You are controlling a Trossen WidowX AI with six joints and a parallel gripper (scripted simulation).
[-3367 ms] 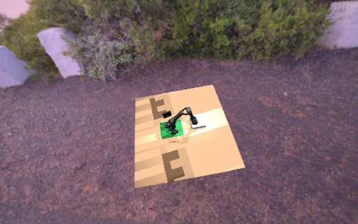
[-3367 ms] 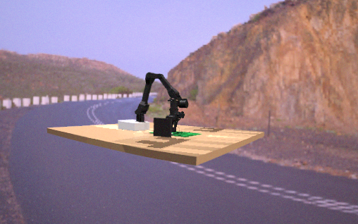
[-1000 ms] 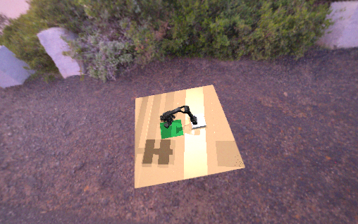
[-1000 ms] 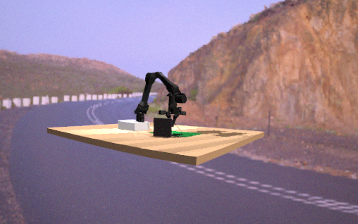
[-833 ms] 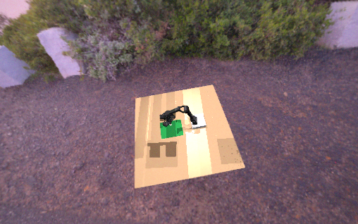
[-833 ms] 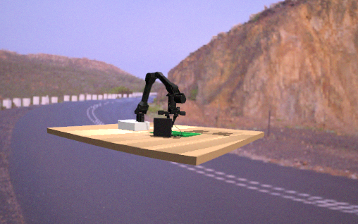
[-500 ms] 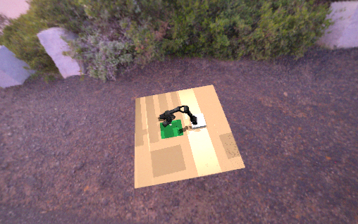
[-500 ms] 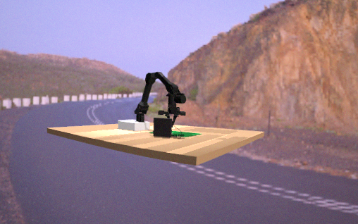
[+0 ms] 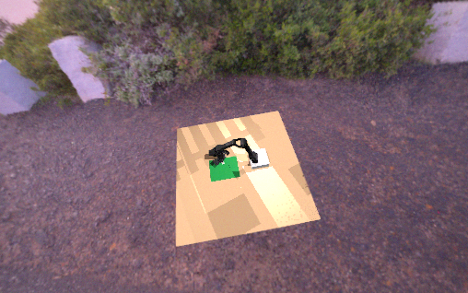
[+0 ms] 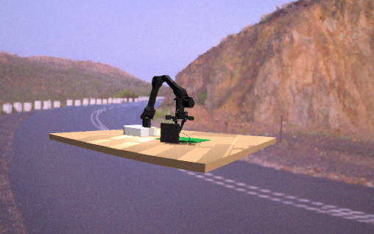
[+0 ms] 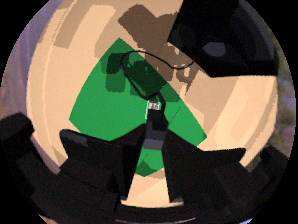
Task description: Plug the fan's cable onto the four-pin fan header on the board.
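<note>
Now: the green board 8 cm below my gripper tip, 6 cm to the left of it and 1 cm behind it. The rest, counted from my gripper tip: dark fan plug: 1 cm above; then black fan: 12 cm to the right, 5 cm ahead.
</note>
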